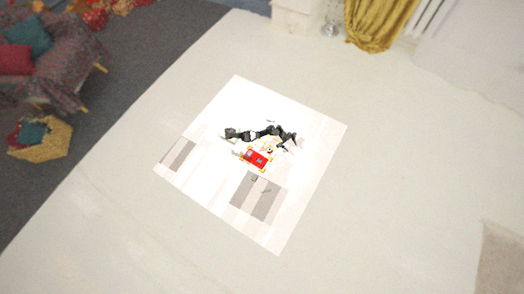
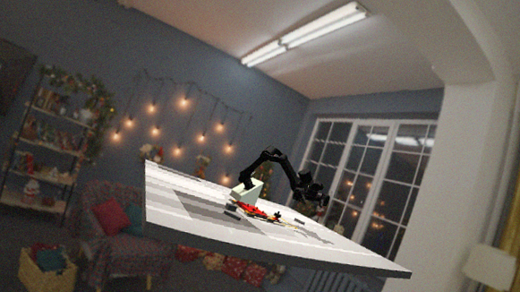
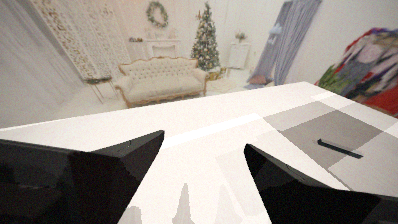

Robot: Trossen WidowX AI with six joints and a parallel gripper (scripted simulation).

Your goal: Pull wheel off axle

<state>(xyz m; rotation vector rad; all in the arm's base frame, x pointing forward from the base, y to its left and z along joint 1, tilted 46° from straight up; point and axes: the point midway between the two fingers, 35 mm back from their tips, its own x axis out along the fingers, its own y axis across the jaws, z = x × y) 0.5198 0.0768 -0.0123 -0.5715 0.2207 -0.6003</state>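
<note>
The wheel is 19 cm behind my gripper tip, 12 cm below it and 4 cm to the right of it. Round my gripper tip: black axle 19 cm behind, 12 cm below, 4 cm to the right; thin rod 37 cm to the right, 15 cm below, 6 cm behind.
</note>
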